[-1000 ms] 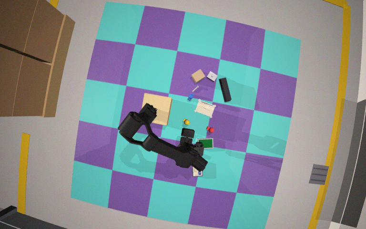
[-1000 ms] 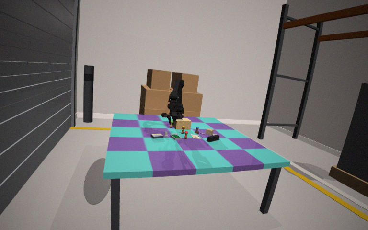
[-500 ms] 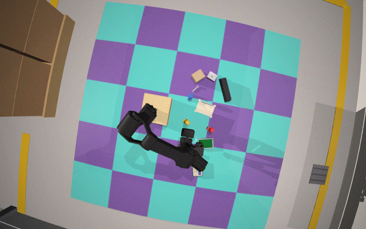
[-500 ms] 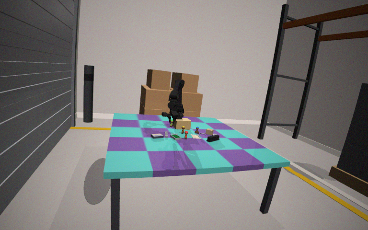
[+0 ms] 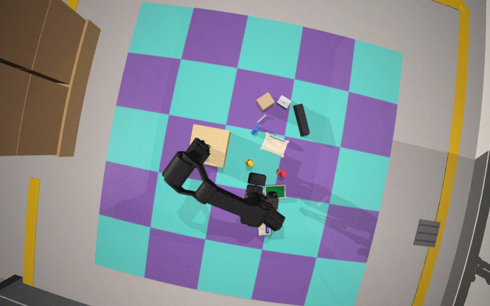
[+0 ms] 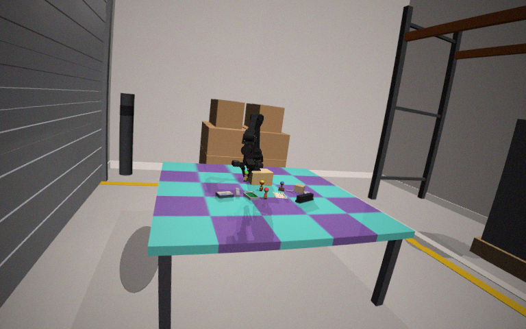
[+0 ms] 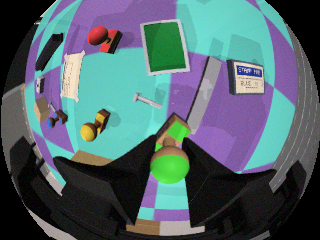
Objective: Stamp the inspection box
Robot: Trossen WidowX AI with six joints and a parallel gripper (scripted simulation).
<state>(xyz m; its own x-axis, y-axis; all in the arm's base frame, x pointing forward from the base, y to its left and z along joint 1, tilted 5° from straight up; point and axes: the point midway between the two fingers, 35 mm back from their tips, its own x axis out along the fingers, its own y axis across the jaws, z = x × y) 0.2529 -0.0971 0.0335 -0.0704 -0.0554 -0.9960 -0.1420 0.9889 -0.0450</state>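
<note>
The green ink pad lies 10 cm ahead of my gripper tip, 3 cm to the left of it and 9 cm below it. The rest, counted from my gripper tip: yellow stamp 5 cm behind, 11 cm to the left, 7 cm below; green-knobbed stamp right at my gripper tip; grey strip 4 cm ahead, 5 cm to the right, 9 cm below.
</note>
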